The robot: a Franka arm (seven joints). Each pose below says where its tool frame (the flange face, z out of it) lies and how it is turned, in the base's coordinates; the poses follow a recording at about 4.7 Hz.
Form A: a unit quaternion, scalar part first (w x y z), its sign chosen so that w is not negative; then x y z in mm.
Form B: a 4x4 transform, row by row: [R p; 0 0 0 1], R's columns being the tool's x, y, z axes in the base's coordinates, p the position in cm. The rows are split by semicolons. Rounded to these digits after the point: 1 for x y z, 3 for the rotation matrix.
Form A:
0.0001 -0.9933 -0.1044 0.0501 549 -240 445
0.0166 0.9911 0.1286 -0.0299 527 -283 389
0.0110 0.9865 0.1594 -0.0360 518 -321 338
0.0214 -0.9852 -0.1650 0.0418 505 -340 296
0.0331 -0.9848 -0.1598 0.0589 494 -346 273
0.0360 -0.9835 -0.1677 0.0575 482 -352 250
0.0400 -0.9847 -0.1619 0.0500 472 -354 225
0.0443 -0.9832 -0.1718 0.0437 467 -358 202
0.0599 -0.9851 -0.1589 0.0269 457 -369 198
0.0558 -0.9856 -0.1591 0.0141 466 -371 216
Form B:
0.973 0.207 -0.100 54.9; 0.207 -0.978 -0.010 -24.0; -0.100 -0.011 -0.995 44.5; 0 0 0 1
0.965 0.256 -0.055 52.7; 0.254 -0.966 -0.041 -28.3; -0.064 0.025 -0.998 38.9; 0 0 0 1
0.947 0.315 -0.068 51.8; 0.314 -0.949 -0.033 -32.1; -0.075 0.010 -0.997 33.8; 0 0 0 1
0.942 0.323 -0.089 50.5; 0.327 -0.945 0.028 -34.0; -0.075 -0.056 -0.996 29.6; 0 0 0 1
0.942 0.311 -0.127 49.4; 0.319 -0.947 0.046 -34.6; -0.105 -0.084 -0.991 27.3; 0 0 0 1
0.937 0.326 -0.125 48.2; 0.334 -0.941 0.052 -35.2; -0.101 -0.090 -0.991 25.0; 0 0 0 1
0.943 0.315 -0.111 47.2; 0.323 -0.944 0.063 -35.4; -0.086 -0.095 -0.992 22.5; 0 0 0 1
0.937 0.334 -0.101 46.7; 0.342 -0.937 0.072 -35.8; -0.071 -0.102 -0.992 20.2; 0 0 0 1
0.948 0.310 -0.072 45.7; 0.316 -0.942 0.109 -36.9; -0.034 -0.127 -0.991 19.8; 0 0 0 1
0.949 0.312 -0.046 46.6; 0.315 -0.943 0.106 -37.1; -0.010 -0.114 -0.993 21.6; 0 0 0 1

